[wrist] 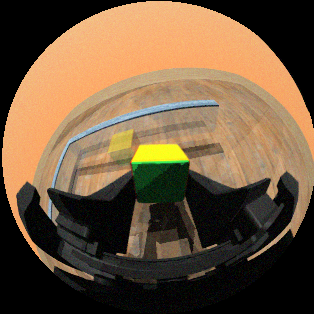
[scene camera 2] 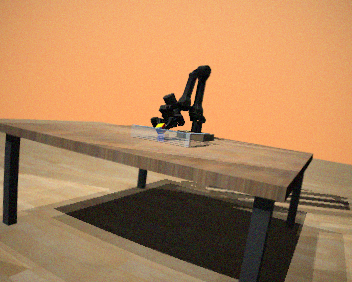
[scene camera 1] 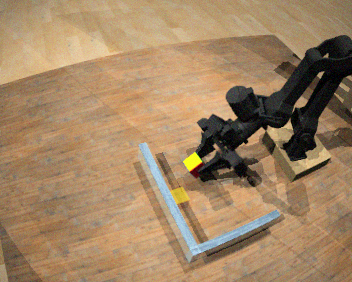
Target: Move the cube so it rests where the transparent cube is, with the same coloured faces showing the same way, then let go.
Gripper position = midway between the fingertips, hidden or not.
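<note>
Gripper (scene camera 1: 194, 167) carries a cube (wrist: 159, 172), which touches nothing else. Gripper also at (wrist: 158, 171). Transparent cube (wrist: 122, 146), grey L-shaped rail (wrist: 175, 119) present too.
</note>
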